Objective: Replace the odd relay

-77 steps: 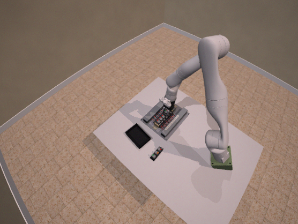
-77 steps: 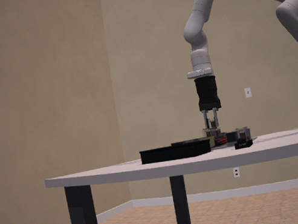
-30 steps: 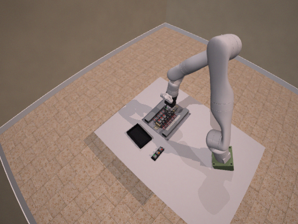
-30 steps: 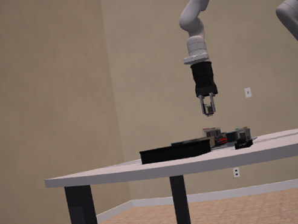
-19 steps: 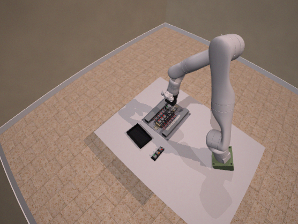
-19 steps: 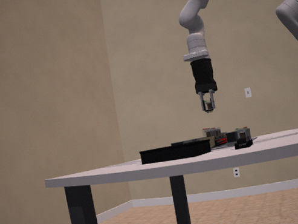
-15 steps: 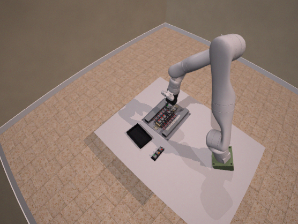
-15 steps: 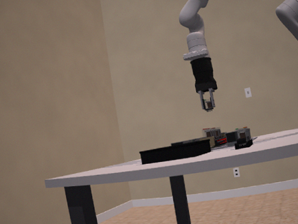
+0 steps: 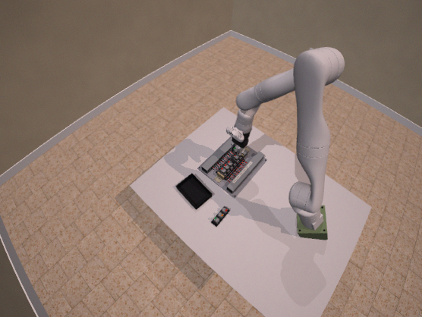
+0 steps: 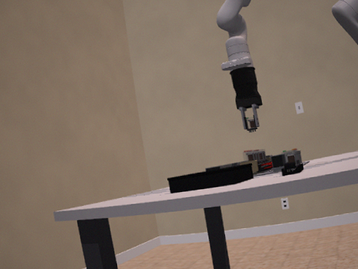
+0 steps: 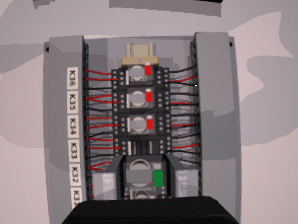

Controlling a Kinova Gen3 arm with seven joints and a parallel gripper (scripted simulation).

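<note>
Right now the black tray is 27 cm to the left of my hand, 14 cm below it and 3 cm behind it. From my hand the other things lie so: spare holder 23 cm to the left, 21 cm behind, 14 cm below; relay panel 15 cm below, 1 cm to the right; red wiring 13 cm below, 5 cm behind, 1 cm to the left.
</note>
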